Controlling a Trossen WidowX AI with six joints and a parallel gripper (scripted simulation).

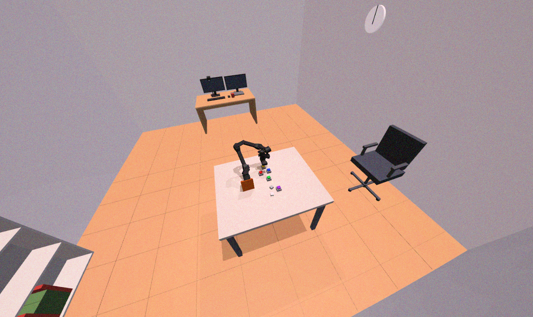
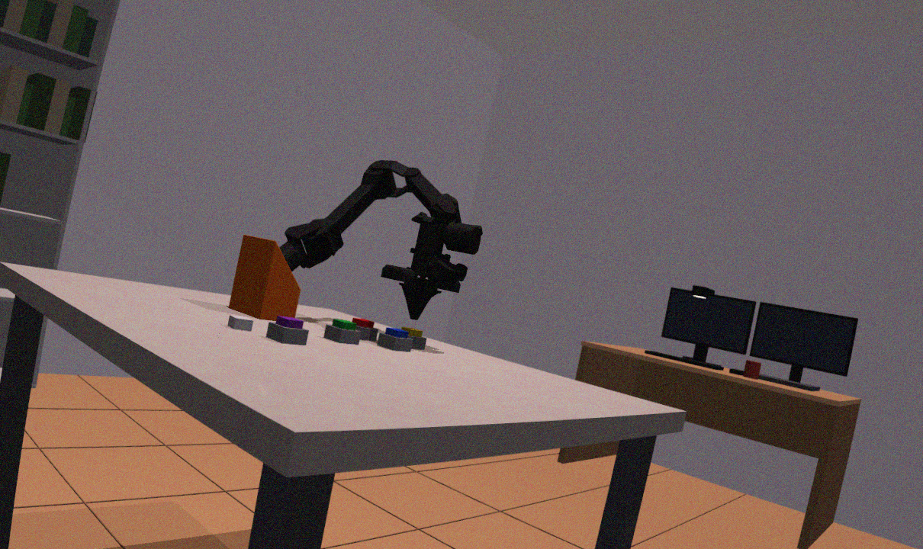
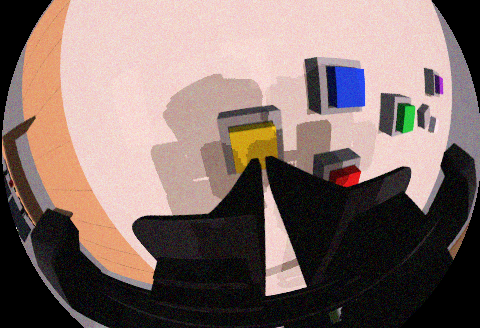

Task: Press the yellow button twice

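The yellow button is 3 cm below my gripper tip. Round my gripper tip: red button (5 cm behind, 9 cm to the right, 3 cm below); then blue button (5 cm ahead, 8 cm to the right, 3 cm below); then green button (2 cm ahead, 19 cm to the right, 3 cm below).
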